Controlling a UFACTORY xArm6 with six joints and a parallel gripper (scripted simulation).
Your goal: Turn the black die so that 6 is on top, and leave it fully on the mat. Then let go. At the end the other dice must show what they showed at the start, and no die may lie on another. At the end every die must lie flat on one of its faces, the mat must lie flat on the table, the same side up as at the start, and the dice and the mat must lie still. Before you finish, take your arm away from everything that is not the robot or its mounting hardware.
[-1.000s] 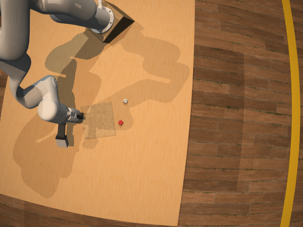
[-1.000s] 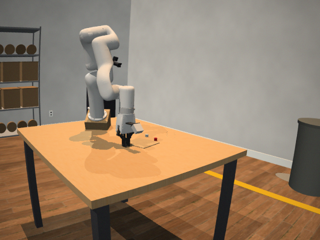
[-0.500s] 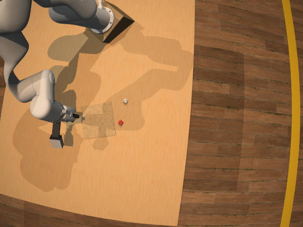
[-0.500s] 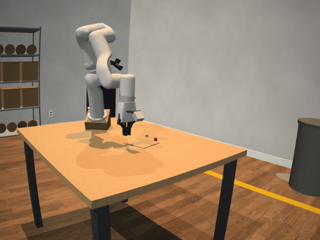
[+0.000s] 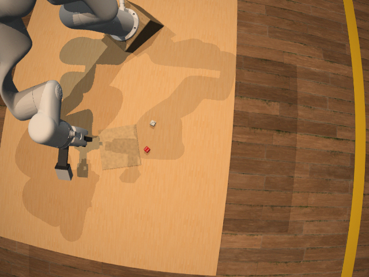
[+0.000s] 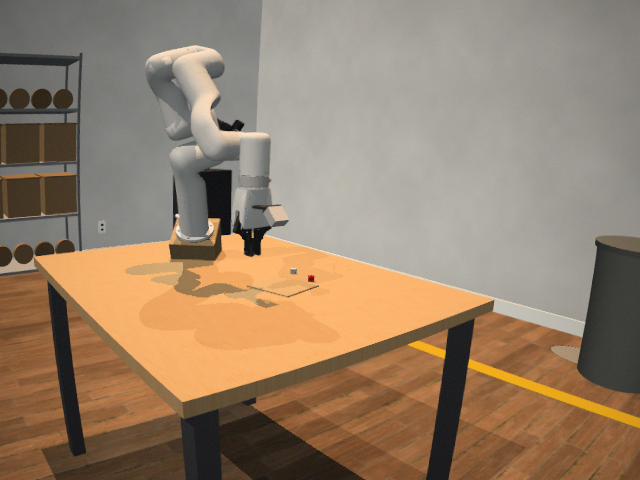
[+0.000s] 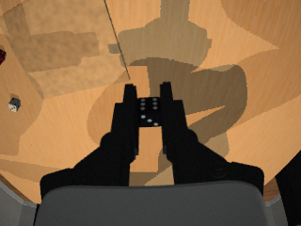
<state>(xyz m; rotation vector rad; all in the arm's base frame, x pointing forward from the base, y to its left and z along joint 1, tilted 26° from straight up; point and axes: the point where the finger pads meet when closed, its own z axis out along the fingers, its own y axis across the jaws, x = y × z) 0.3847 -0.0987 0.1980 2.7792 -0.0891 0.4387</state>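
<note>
My hand is 12 cm above the tan mat, 10 cm to the right of it and 2 cm short of it. Also, from my hand: red die (20 cm to the left, 11 cm below, 4 cm ahead); black die (1 cm below, 1 cm behind); white die (23 cm to the left, 11 cm below, 5 cm behind).
</note>
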